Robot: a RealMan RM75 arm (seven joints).
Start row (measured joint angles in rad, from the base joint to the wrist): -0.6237, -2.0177, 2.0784, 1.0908, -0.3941, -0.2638, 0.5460
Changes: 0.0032, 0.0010, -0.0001, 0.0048, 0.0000, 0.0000, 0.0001; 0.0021, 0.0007, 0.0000, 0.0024, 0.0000, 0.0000, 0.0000; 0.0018, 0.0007, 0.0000, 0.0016, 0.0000, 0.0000, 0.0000; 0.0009, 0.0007, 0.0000, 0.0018, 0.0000, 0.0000, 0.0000; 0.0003, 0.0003, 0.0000, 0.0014, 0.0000, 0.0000, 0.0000; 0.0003, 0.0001, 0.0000, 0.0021, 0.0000, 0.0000, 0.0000; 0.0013, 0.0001, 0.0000, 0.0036, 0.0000, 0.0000, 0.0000; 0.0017, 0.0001, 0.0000, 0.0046, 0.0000, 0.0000, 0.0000; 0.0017, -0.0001, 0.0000, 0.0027, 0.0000, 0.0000, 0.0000; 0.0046, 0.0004, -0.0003, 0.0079, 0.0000, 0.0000, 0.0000; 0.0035, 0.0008, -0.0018, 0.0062, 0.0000, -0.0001, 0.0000; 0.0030, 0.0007, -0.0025, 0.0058, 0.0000, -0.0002, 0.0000; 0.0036, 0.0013, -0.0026, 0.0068, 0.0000, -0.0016, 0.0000; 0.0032, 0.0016, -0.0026, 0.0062, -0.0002, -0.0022, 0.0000; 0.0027, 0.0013, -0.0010, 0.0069, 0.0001, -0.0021, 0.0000; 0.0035, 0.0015, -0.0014, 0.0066, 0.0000, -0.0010, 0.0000; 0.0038, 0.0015, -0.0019, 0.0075, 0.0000, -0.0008, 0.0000; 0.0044, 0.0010, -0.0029, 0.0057, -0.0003, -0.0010, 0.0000; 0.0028, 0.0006, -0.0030, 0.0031, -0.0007, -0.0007, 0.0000; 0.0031, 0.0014, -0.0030, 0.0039, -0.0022, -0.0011, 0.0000; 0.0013, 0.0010, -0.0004, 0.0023, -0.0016, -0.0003, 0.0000; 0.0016, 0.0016, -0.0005, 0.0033, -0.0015, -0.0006, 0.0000; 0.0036, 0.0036, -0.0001, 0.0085, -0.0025, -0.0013, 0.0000
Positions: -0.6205, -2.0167, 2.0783, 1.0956, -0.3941, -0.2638, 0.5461; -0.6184, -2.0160, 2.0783, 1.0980, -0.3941, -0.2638, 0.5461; -0.6166, -2.0153, 2.0783, 1.0996, -0.3941, -0.2638, 0.5461; -0.6157, -2.0146, 2.0783, 1.1014, -0.3941, -0.2638, 0.5461; -0.6154, -2.0143, 2.0783, 1.1028, -0.3941, -0.2638, 0.5461; -0.6151, -2.0142, 2.0783, 1.1049, -0.3941, -0.2638, 0.5461; -0.6138, -2.0141, 2.0783, 1.1085, -0.3941, -0.2638, 0.5461; -0.6121, -2.0140, 2.0783, 1.1131, -0.3941, -0.2638, 0.5461; -0.6104, -2.0141, 2.0783, 1.1158, -0.3941, -0.2638, 0.5461; -0.6058, -2.0137, 2.0780, 1.1237, -0.3941, -0.2638, 0.5461; -0.6023, -2.0129, 2.0762, 1.1299, -0.3941, -0.2639, 0.5461; -0.5993, -2.0122, 2.0737, 1.1357, -0.3941, -0.2641, 0.5461; -0.5957, -2.0109, 2.0711, 1.1425, -0.3941, -0.2657, 0.5461; -0.5925, -2.0093, 2.0685, 1.1487, -0.3943, -0.2679, 0.5461; -0.5898, -2.0080, 2.0675, 1.1556, -0.3942, -0.2700, 0.5461; -0.5863, -2.0065, 2.0661, 1.1622, -0.3942, -0.2710, 0.5461; -0.5825, -2.0050, 2.0642, 1.1697, -0.3942, -0.2718, 0.5461; -0.5781, -2.0040, 2.0613, 1.1754, -0.3945, -0.2728, 0.5461; -0.5753, -2.0034, 2.0583, 1.1785, -0.3952, -0.2735, 0.5461; -0.5722, -2.0020, 2.0553, 1.1824, -0.3974, -0.2746, 0.5461; -0.5709, -2.0010, 2.0549, 1.1847, -0.3990, -0.2749, 0.5461; -0.5693, -1.9994, 2.0544, 1.1880, -0.4005, -0.2755, 0.5461; -0.5657, -1.9958, 2.0543, 1.1965, -0.4030, -0.2768, 0.5461
